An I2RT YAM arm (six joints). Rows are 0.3 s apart.
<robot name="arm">
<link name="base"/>
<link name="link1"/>
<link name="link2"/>
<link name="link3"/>
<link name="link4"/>
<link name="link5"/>
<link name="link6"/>
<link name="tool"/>
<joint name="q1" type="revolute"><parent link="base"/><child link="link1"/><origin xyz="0 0 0.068" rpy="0 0 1.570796"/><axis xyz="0 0 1"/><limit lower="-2.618" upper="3.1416"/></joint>
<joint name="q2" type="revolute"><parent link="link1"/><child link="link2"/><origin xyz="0.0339 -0.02 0.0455" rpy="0 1.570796 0"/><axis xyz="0 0 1"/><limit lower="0" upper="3.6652"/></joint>
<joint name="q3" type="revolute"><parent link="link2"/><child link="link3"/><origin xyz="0 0.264 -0.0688" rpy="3.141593 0 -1.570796"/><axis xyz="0 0 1"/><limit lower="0" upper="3.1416"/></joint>
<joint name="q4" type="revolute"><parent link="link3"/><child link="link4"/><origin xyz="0.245 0.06 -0.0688" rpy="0 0 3.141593"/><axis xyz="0 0 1"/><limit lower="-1.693" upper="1.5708"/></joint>
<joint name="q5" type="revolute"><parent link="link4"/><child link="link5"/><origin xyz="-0.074 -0.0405 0.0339" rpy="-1.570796 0 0"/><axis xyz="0 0 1"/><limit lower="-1.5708" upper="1.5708"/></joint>
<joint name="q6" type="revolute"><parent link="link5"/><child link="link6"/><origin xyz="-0.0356 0 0.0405" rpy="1.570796 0 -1.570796"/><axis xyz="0 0 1"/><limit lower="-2.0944" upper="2.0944"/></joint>
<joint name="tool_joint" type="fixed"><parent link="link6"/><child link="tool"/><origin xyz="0 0 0" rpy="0 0 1.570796"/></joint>
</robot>
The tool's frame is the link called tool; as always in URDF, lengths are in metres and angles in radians.
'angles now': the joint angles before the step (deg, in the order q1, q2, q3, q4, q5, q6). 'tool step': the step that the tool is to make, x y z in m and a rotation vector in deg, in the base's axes. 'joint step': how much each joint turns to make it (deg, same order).
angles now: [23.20 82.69 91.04 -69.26 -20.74 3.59]
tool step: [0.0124 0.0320 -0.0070 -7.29 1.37 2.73]
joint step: [5.47 6.86 5.83 -3.47 6.55 -0.26]
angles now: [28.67 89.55 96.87 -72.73 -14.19 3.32]
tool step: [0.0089 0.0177 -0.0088 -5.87 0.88 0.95]
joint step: [2.59 4.66 3.50 -2.60 4.92 -0.29]
